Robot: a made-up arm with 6 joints. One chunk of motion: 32 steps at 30 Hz.
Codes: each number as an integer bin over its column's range. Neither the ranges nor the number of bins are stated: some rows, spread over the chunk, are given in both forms.
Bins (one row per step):
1: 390 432 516 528 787 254
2: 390 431 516 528 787 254
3: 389 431 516 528 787 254
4: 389 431 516 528 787 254
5: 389 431 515 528 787 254
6: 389 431 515 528 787 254
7: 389 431 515 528 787 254
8: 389 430 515 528 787 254
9: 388 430 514 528 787 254
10: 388 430 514 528 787 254
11: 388 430 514 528 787 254
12: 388 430 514 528 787 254
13: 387 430 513 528 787 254
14: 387 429 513 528 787 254
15: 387 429 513 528 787 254
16: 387 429 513 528 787 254
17: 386 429 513 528 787 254
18: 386 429 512 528 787 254
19: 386 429 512 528 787 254
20: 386 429 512 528 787 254
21: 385 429 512 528 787 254
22: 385 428 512 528 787 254
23: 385 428 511 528 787 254
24: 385 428 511 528 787 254
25: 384 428 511 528 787 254
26: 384 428 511 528 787 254
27: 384 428 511 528 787 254
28: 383 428 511 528 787 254
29: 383 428 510 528 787 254
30: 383 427 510 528 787 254
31: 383 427 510 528 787 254
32: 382 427 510 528 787 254
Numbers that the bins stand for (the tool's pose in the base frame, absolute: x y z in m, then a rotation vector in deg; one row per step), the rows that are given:
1: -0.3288 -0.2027 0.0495 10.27 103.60 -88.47
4: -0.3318 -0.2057 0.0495 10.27 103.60 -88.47
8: -0.3318 -0.2087 0.0465 10.27 103.60 -88.47
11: -0.3348 -0.2087 0.0435 10.27 103.60 -88.47
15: -0.3378 -0.2117 0.0405 10.27 103.60 -88.47
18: -0.3408 -0.2117 0.0375 10.27 103.60 -88.47
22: -0.3438 -0.2147 0.0375 10.27 103.60 -88.47
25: -0.3468 -0.2147 0.0345 10.27 103.60 -88.47
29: -0.3498 -0.2147 0.0315 10.27 103.60 -88.47
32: -0.3529 -0.2177 0.0315 10.27 103.60 -88.47
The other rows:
2: -0.3288 -0.2057 0.0495 10.27 103.60 -88.47
3: -0.3318 -0.2057 0.0495 10.27 103.60 -88.47
5: -0.3318 -0.2057 0.0465 10.27 103.60 -88.47
6: -0.3318 -0.2057 0.0465 10.27 103.60 -88.47
7: -0.3318 -0.2057 0.0465 10.27 103.60 -88.47
9: -0.3348 -0.2087 0.0435 10.27 103.60 -88.47
10: -0.3348 -0.2087 0.0435 10.27 103.60 -88.47
12: -0.3348 -0.2087 0.0435 10.27 103.60 -88.47
13: -0.3378 -0.2087 0.0405 10.27 103.60 -88.47
14: -0.3378 -0.2117 0.0405 10.27 103.60 -88.47
16: -0.3378 -0.2117 0.0405 10.27 103.60 -88.47
17: -0.3408 -0.2117 0.0405 10.27 103.60 -88.47
19: -0.3408 -0.2117 0.0375 10.27 103.60 -88.47
20: -0.3408 -0.2117 0.0375 10.27 103.60 -88.47
21: -0.3438 -0.2117 0.0375 10.27 103.60 -88.47
23: -0.3438 -0.2147 0.0345 10.27 103.60 -88.47
24: -0.3438 -0.2147 0.0345 10.27 103.60 -88.47
26: -0.3468 -0.2147 0.0345 10.27 103.60 -88.47
27: -0.3468 -0.2147 0.0345 10.27 103.60 -88.47
28: -0.3498 -0.2147 0.0345 10.27 103.60 -88.47
30: -0.3498 -0.2177 0.0315 10.27 103.60 -88.47
31: -0.3498 -0.2177 0.0315 10.27 103.60 -88.47

